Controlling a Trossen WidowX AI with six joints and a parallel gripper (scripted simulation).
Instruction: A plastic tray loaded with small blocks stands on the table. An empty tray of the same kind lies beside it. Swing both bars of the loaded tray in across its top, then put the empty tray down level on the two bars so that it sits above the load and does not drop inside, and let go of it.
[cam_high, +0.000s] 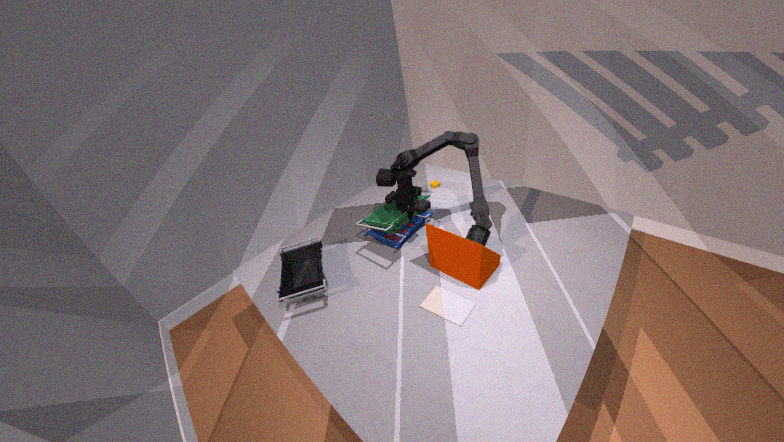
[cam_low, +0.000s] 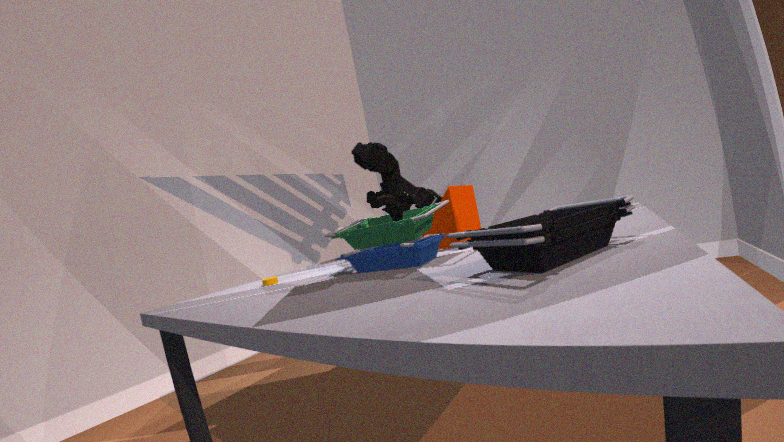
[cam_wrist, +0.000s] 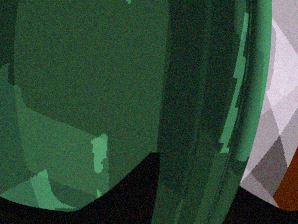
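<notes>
Now: gripper tip 7 cm short of the green tray, 2 cm below it and 1 cm to the right of it. From my gripper tip the other things lie so: beige flat card 36 cm behind, 17 cm to the left, 9 cm below; then yellow block 40 cm to the right, 24 cm ahead, 8 cm below.
</notes>
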